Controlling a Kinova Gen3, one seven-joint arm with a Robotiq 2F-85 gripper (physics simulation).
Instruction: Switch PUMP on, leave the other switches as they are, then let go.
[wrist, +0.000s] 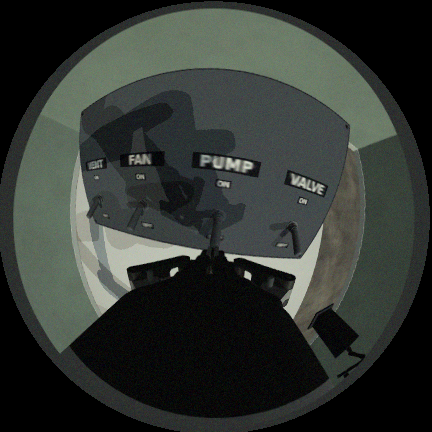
In view: the gripper (212, 253) and a dark grey switch panel (188, 144).
